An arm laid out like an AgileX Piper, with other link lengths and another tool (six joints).
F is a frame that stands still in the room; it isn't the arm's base.
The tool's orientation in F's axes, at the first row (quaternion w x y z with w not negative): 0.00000, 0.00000, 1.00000, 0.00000
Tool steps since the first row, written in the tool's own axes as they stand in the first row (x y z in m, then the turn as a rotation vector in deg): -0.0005, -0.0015, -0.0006, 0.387, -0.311, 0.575; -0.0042, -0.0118, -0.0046, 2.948, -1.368, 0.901; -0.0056, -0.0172, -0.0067, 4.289, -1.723, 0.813; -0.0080, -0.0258, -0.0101, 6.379, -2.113, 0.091
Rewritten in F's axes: 0.0005, -0.0015, 0.0006, -0.387, -0.311, -0.575; 0.0042, -0.0118, 0.0046, -2.948, -1.368, -0.901; 0.0056, -0.0172, 0.0067, -4.289, -1.723, -0.813; 0.0080, -0.0258, 0.0101, -6.379, -2.113, -0.091
